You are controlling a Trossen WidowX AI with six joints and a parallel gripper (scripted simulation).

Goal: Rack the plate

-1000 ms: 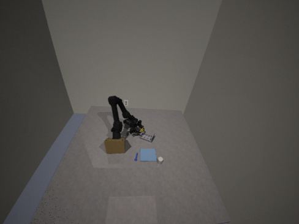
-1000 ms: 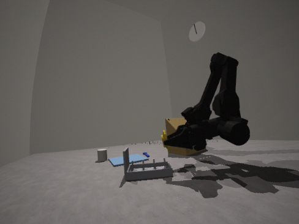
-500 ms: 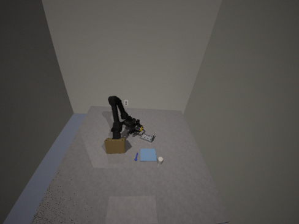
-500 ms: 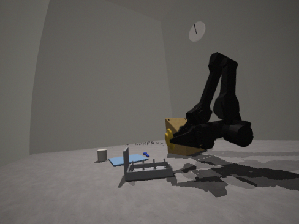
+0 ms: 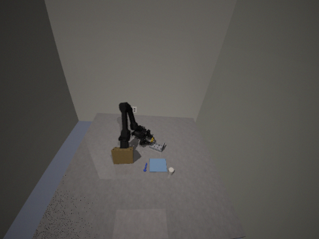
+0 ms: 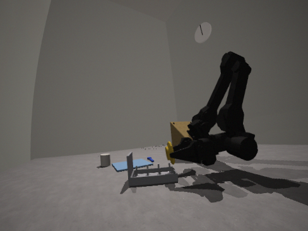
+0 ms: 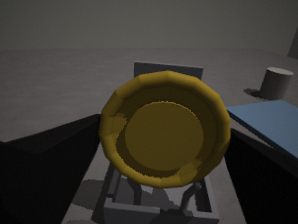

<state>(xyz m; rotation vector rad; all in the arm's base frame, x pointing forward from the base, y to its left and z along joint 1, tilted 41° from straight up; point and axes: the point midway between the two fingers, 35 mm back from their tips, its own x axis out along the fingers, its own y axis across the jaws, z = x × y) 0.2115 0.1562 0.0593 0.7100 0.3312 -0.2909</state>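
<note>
Right now my gripper tip is 4 cm short of the grey dish rack, 2 cm to the left of it and 5 cm above it. The rest, counted from my gripper tip: blue spoon 5 cm behind, 26 cm to the right, 7 cm below; yellow plate 1 cm behind; white cup 16 cm ahead, 29 cm to the right, 5 cm below.
</note>
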